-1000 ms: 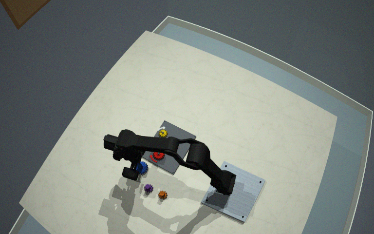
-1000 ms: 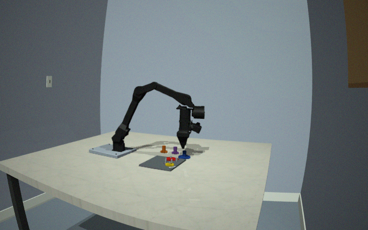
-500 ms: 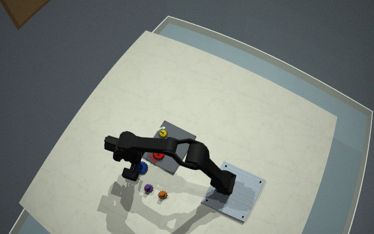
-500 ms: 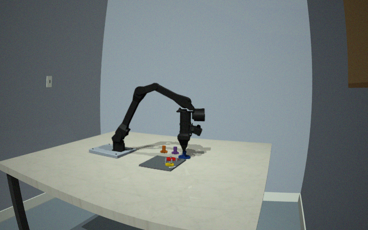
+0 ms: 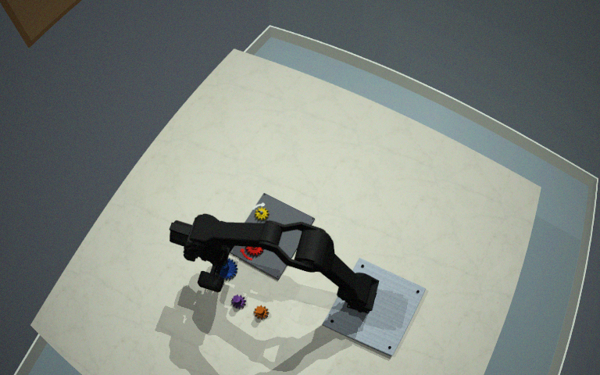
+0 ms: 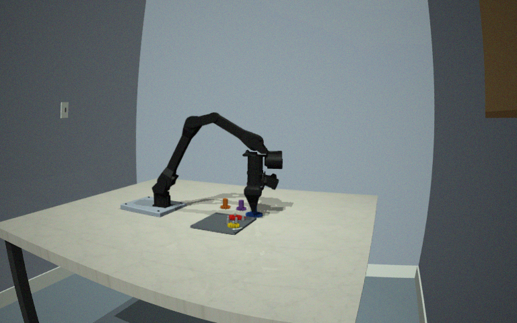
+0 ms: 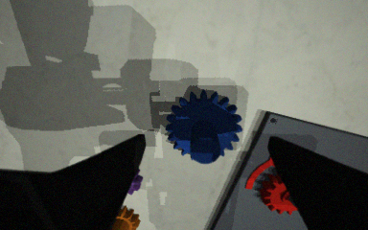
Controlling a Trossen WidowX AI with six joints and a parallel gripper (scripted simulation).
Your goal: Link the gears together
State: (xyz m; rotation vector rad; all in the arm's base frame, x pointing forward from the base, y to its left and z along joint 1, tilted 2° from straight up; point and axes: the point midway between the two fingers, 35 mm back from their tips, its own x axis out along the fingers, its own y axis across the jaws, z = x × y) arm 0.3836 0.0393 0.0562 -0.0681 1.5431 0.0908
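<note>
My gripper tip is 4 cm past the yellow gear, 19 cm to the left of it and 1 cm above it. Also, from my gripper tip: purple gear (7 cm behind, 8 cm to the left, 1 cm below); blue gear (1 cm below); red gear (6 cm behind, 9 cm to the right, 1 cm below).
</note>
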